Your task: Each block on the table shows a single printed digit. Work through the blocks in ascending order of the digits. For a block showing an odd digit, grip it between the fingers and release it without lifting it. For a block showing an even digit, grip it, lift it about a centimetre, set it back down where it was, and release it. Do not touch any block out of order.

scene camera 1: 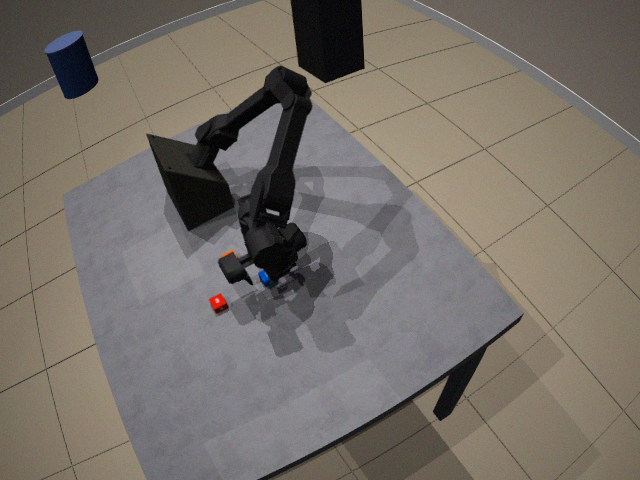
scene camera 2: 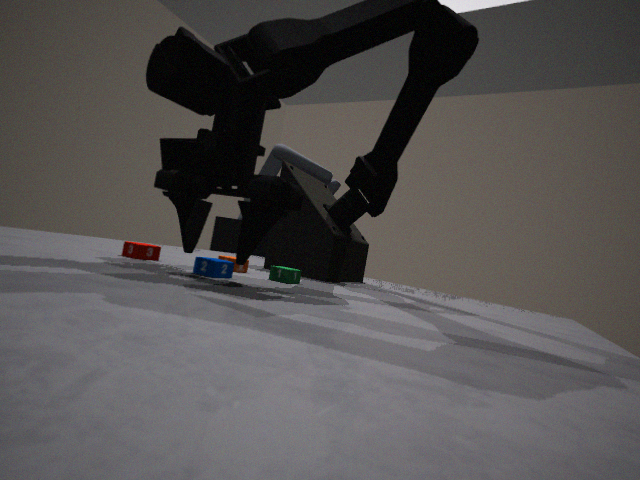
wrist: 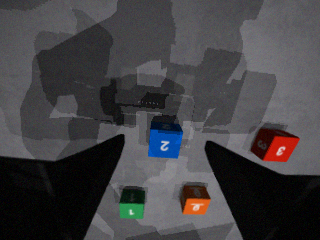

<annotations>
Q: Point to a blue block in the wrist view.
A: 165, 139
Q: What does my gripper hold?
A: Nothing.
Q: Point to an orange block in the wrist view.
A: At 195, 200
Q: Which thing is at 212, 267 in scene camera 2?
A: A blue block.
</annotations>
